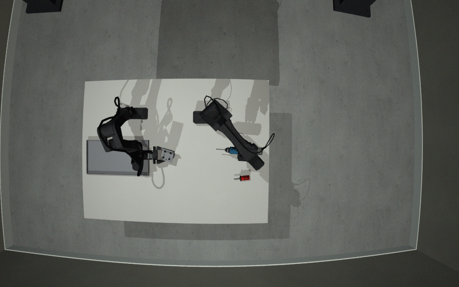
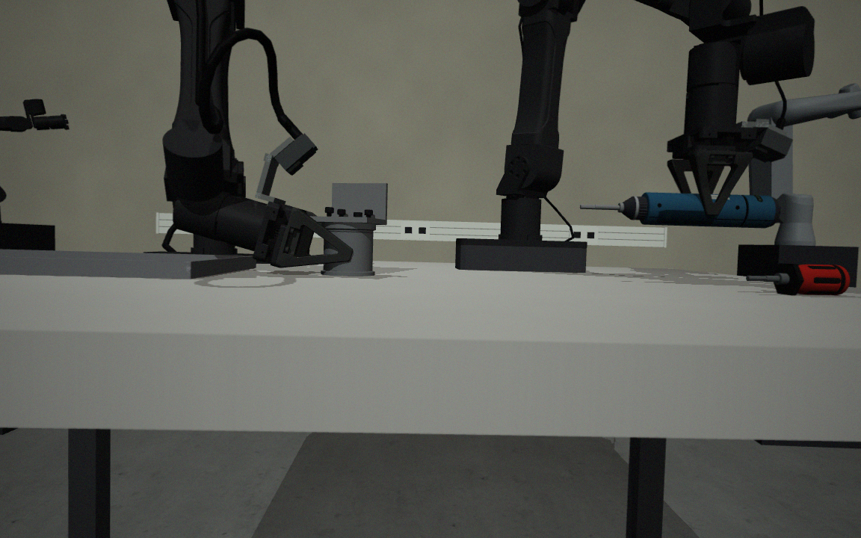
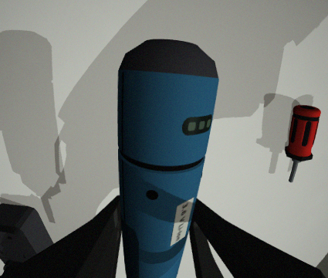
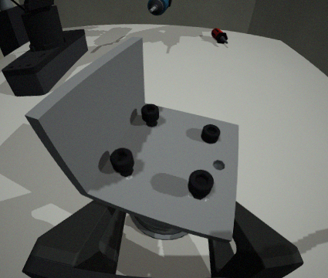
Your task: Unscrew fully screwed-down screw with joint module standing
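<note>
Right now the joint module is right at my right hand. From my right hand the other things lie so: flat grey plate (340 mm to the right, 40 mm ahead, 20 mm below); grey l-shaped bracket (50 mm above); screwdriver bit (300 mm to the left, 70 mm above, 50 mm behind).
</note>
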